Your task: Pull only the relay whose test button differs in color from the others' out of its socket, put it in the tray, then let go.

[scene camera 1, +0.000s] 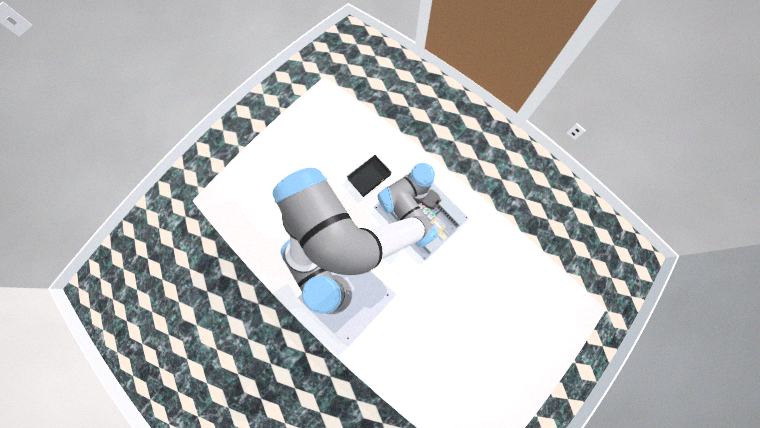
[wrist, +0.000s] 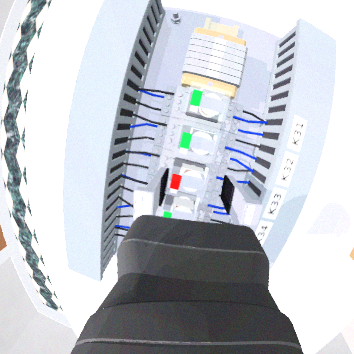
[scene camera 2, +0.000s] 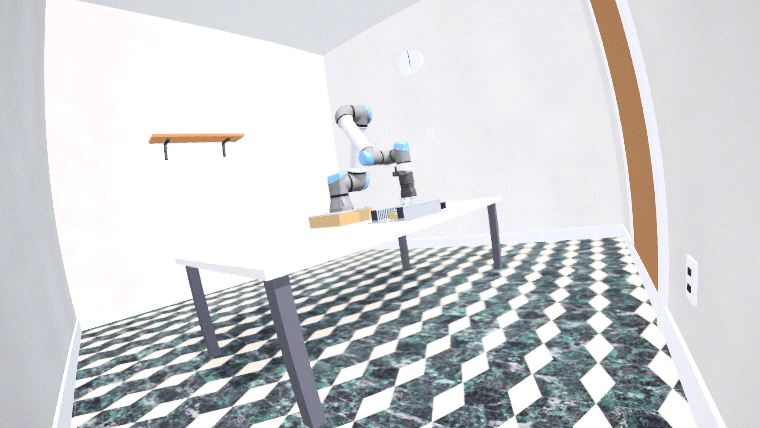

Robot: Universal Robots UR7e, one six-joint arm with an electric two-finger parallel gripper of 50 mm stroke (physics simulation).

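Places are measured from the arm's base along level axes (x ahead, y left, z up), in centimetres.
Where they show: gripper, between the fingertips: (wrist: 194, 182); arm's base, origin of its link: (scene camera 2: 341, 210).
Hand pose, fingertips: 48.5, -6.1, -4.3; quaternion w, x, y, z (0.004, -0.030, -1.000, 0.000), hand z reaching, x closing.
Each offset is from my fingertips to the top centre of the thing, as dx, dy, dz. "pt": to the spot under its first point.
The relay with the red test button {+0.8, -0.9, +3.7} (wrist: 191, 179) sits in its socket, third from the top of the row in the wrist view. Relays with green buttons sit above it, at the top {pt -0.5, -6.3, +3.6} (wrist: 210, 105) and second {+0.2, -3.8, +3.7} (wrist: 201, 142), and another green-button relay {+1.3, +1.9, +3.7} (wrist: 184, 206) sits below, partly hidden by the gripper body. My gripper (wrist: 194, 182) (scene camera 2: 407, 200) is open. Its fingers stand on either side of the row, around the level of the red-button relay, with nothing held. The black tray {pt +0.7, +25.8, -2.9} (scene camera 1: 369, 175) stands beside the panel in the first scene view.
Slotted wire ducts {+8.6, -3.9, +3.1} (wrist: 92, 135) {-7.6, -0.7, +3.1} (wrist: 305, 100) flank the row, with black and blue wires running into them. A ribbed block with yellowish ends {-1.1, -10.5, +1.5} (wrist: 215, 60) stands above the relays. The robot's base stands on a block (scene camera 2: 340, 218) beside the panel.
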